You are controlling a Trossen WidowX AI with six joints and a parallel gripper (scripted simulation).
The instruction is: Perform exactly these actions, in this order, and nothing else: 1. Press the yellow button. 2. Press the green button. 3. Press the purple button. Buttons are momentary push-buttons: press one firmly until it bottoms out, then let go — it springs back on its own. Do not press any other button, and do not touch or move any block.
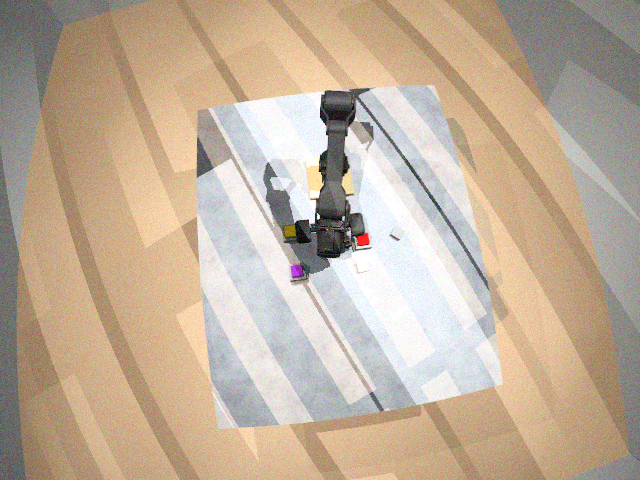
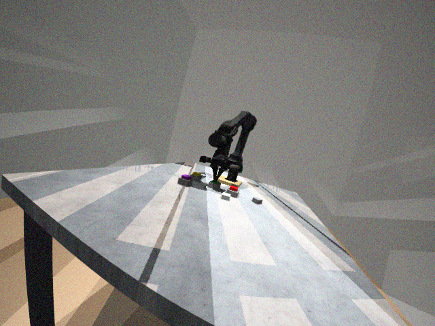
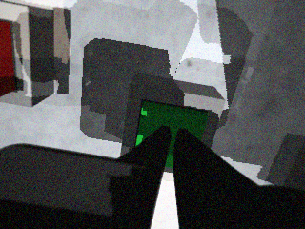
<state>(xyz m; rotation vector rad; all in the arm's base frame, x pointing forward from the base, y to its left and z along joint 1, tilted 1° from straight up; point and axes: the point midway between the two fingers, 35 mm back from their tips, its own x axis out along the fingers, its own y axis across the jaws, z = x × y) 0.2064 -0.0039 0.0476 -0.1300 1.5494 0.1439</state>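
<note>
Right now my gripper tip is 10 mm above the green button. The rest, counted from my gripper tip: yellow button: 10 mm behind, 120 mm to the right; red button: 10 mm ahead, 100 mm to the left; purple button: 110 mm ahead, 90 mm to the right.
</note>
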